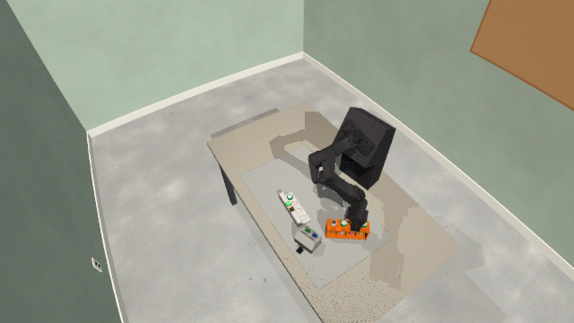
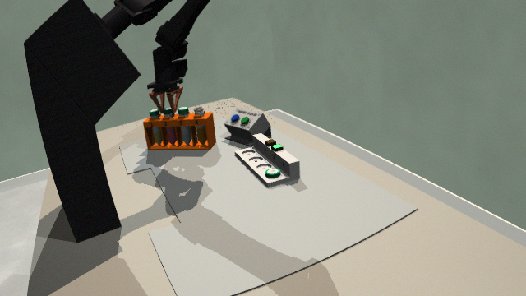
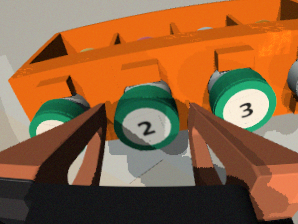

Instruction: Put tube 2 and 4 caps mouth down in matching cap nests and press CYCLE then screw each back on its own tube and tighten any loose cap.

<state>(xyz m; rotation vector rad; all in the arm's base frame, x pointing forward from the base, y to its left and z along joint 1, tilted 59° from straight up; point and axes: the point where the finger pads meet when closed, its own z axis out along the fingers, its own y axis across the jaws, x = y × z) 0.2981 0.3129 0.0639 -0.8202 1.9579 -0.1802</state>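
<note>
Right now the cap 1 is 5 cm behind my hand and 2 cm to the left of it. From my hand the other things lie so: green ready key (23 cm ahead, 6 cm to the right, 5 cm below); blue cycle key (20 cm ahead, 5 cm below, 2 cm to the right).
</note>
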